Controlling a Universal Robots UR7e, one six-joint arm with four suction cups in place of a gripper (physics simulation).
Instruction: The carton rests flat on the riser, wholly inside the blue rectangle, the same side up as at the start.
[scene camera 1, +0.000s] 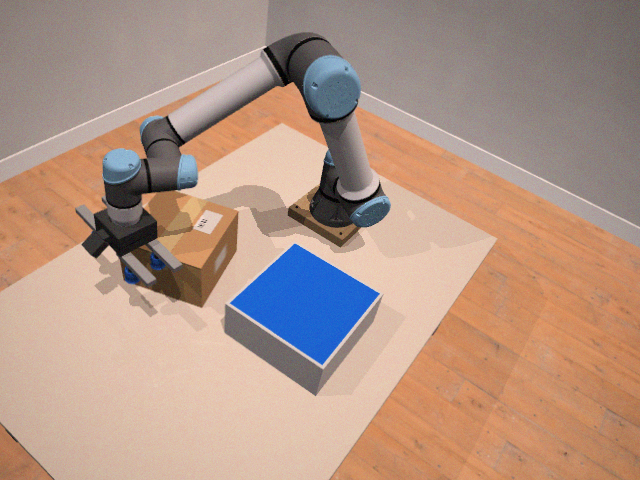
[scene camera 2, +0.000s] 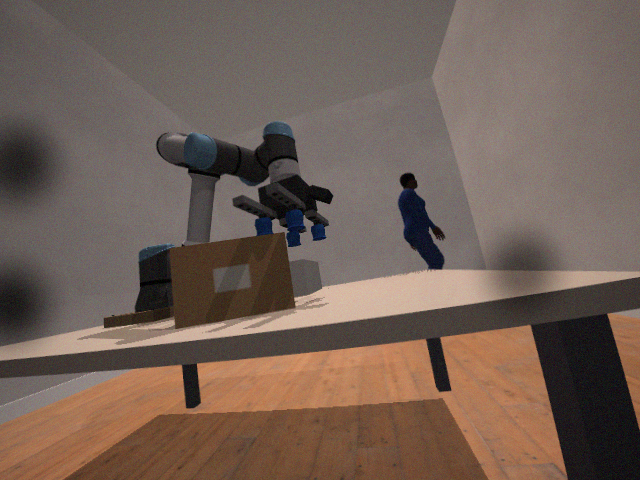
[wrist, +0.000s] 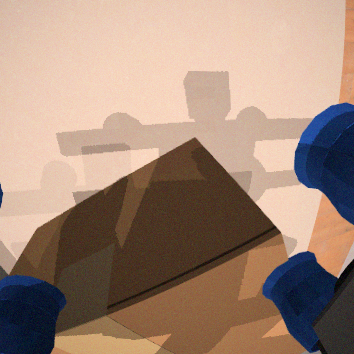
Scene:
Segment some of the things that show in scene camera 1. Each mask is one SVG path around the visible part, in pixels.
A brown cardboard carton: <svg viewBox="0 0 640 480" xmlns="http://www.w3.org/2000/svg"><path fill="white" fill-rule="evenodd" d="M120 260L123 279L125 281L124 270L126 265ZM157 192L144 209L157 220L157 240L182 263L182 269L175 273L167 266L161 270L154 270L151 267L150 260L152 251L146 245L143 245L131 251L131 253L156 278L157 283L148 288L141 281L134 285L202 308L237 251L239 211L177 191Z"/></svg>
A grey riser with blue rectangle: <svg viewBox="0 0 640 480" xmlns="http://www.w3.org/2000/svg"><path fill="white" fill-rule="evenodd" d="M293 241L225 303L224 333L316 396L373 323L384 293L298 242Z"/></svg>

